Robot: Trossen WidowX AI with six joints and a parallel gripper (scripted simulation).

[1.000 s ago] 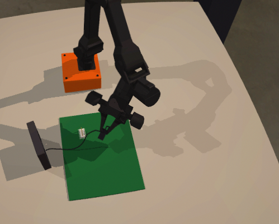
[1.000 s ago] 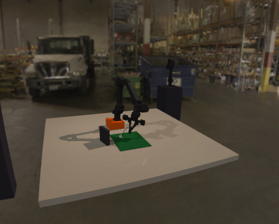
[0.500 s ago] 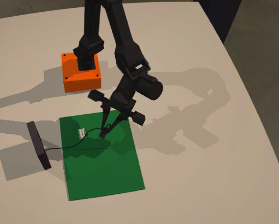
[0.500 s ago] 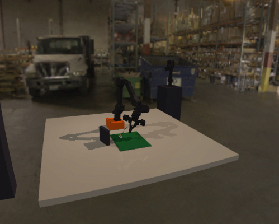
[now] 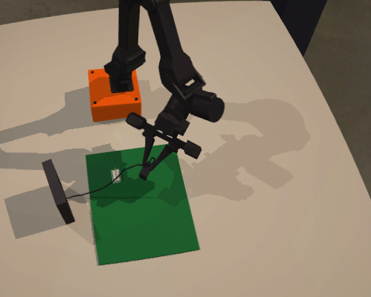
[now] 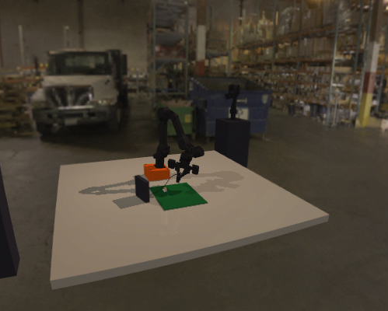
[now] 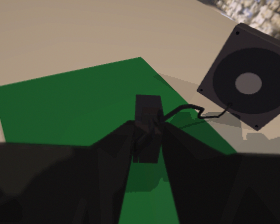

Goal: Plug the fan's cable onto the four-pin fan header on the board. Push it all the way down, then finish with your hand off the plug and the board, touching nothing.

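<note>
Right now my gripper tip is 4 cm short of the green board, 3 cm to the left of it and 11 cm above it. From my gripper tip the other things lie so: black fan 1 cm ahead, 21 cm to the right, 4 cm below; black plug 1 cm below; white four-pin fan header 4 cm behind, 7 cm to the right, 10 cm below.
</note>
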